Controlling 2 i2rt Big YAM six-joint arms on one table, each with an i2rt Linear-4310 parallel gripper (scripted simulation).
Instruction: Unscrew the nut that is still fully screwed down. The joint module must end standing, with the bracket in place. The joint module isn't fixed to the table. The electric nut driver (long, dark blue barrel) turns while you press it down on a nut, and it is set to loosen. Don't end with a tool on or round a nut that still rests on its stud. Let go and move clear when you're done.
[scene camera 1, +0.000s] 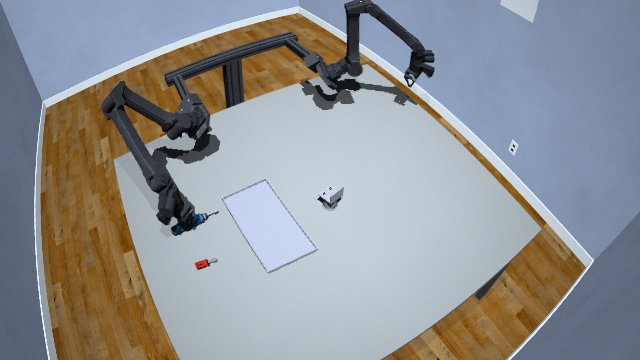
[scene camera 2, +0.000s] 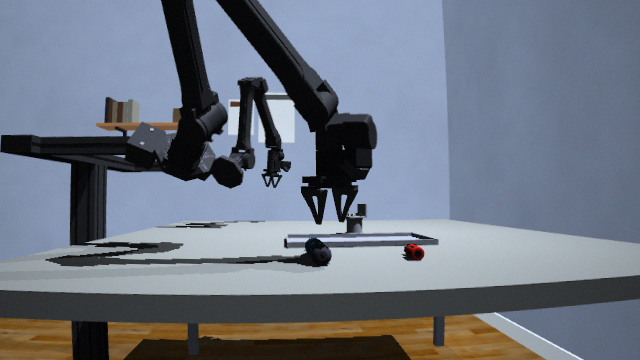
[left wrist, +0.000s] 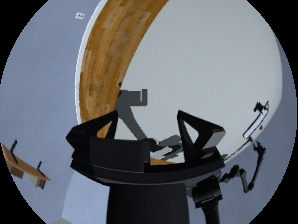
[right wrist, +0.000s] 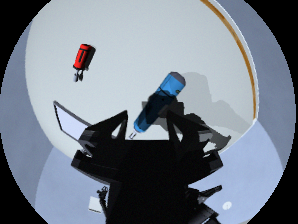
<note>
The pictures show: my left gripper, my right gripper and an electric nut driver.
My right gripper also shows in the right wrist view.
</note>
